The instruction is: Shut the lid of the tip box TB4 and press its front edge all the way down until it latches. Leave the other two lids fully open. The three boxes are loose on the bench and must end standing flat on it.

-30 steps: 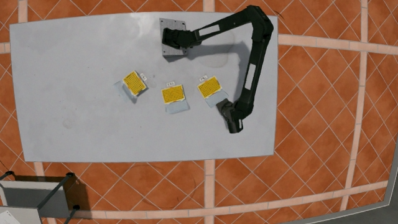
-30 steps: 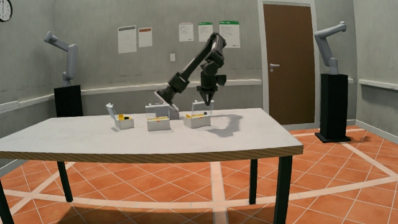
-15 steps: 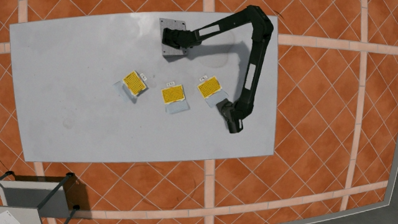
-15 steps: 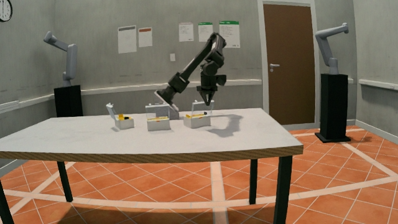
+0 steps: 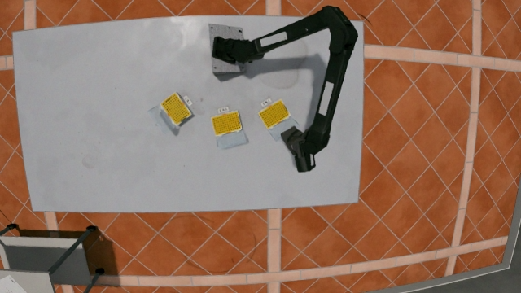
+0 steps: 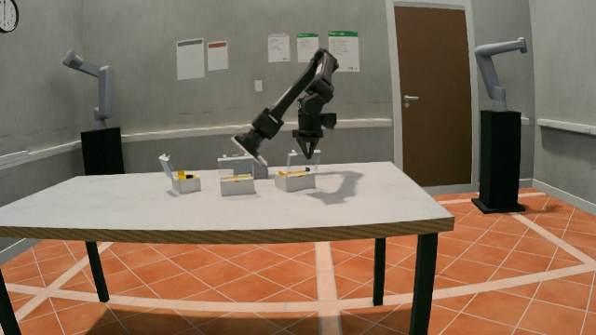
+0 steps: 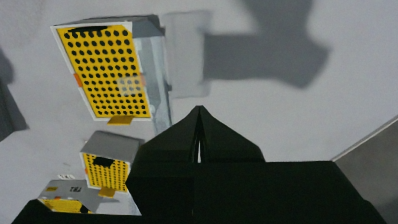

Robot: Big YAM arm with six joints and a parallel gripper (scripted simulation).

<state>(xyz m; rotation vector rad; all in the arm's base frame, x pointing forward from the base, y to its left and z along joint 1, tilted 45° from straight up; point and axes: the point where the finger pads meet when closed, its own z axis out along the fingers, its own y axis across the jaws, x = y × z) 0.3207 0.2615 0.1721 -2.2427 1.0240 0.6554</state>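
The tip box TB4 lies 80 mm behind my hand, 60 mm to the right of it and 60 mm below it. Also, from my hand: label TB4: 130 mm behind, 120 mm below, 100 mm to the right; yellow rack: 270 mm to the right, 70 mm below, 20 mm behind.
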